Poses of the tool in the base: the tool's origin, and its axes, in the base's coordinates. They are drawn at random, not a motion.
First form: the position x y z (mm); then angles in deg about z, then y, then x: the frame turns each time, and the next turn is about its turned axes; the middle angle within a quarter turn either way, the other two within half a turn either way.
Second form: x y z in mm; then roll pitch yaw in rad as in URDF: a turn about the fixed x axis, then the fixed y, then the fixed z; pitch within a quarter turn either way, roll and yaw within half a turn. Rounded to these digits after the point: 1 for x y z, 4 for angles.
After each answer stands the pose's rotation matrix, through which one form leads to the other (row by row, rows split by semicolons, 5 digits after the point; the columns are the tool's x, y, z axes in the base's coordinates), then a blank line. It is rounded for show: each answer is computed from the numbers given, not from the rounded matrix.
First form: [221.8, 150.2, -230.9, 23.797, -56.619, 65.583]
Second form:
[221.8, 150.2, -230.9, 1.1446, -0.9882, 0.4153]
0.50343 -0.86250 0.05158; 0.22201 0.07143 -0.97243; 0.83503 0.50099 0.22744

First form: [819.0, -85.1, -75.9, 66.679, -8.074, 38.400]
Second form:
[819.0, -85.1, -75.9, 0.6702, -0.1409, 1.1638]
0.39196 -0.75420 0.52683; 0.90920 0.23014 -0.34698; 0.14045 0.61499 0.77593

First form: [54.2, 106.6, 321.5, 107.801, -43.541, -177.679]
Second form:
[54.2, 106.6, 321.5, -3.1011, -0.7599, 1.8815]
-0.22160 0.94281 -0.24898; 0.69018 0.33202 0.64297; 0.68887 -0.02936 -0.72429

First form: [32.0, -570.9, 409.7, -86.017, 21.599, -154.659]
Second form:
[32.0, -570.9, 409.7, -2.6993, 0.3770, -1.5013]
0.06458 -0.91254 0.40386; -0.92754 0.09439 0.36161; -0.36811 -0.39795 -0.84032

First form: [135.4, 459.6, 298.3, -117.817, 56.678, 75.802]
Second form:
[135.4, 459.6, 298.3, 1.3230, 0.9892, -2.0563]
-0.25635 -0.16109 -0.95307; -0.48586 -0.83092 0.27113; -0.83560 0.53256 0.13474

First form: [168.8, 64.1, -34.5, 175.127, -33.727, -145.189]
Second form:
[168.8, 64.1, -34.5, -2.5340, -0.5886, 3.0565]
-0.82869 -0.24608 -0.50272; 0.07065 0.84500 -0.53008; 0.55524 -0.47479 -0.68285

